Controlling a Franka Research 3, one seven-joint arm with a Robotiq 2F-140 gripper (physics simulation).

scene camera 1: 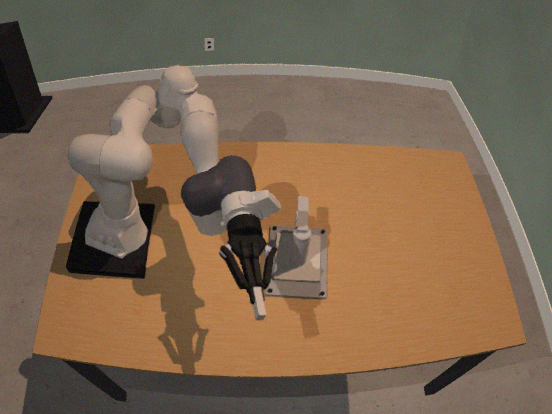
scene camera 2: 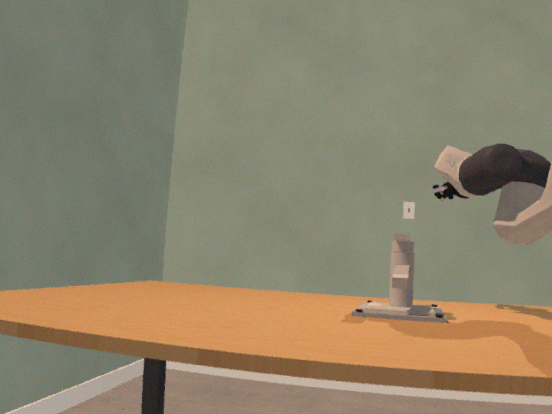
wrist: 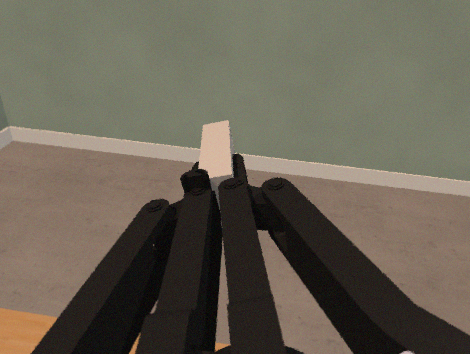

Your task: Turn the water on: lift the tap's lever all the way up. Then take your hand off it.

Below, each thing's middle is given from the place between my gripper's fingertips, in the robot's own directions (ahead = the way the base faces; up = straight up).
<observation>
Now: hand 32 cm to the right of the base plate (scene camera 1: pixel 283 288), 28 cm above it and 8 cm short of it.
</observation>
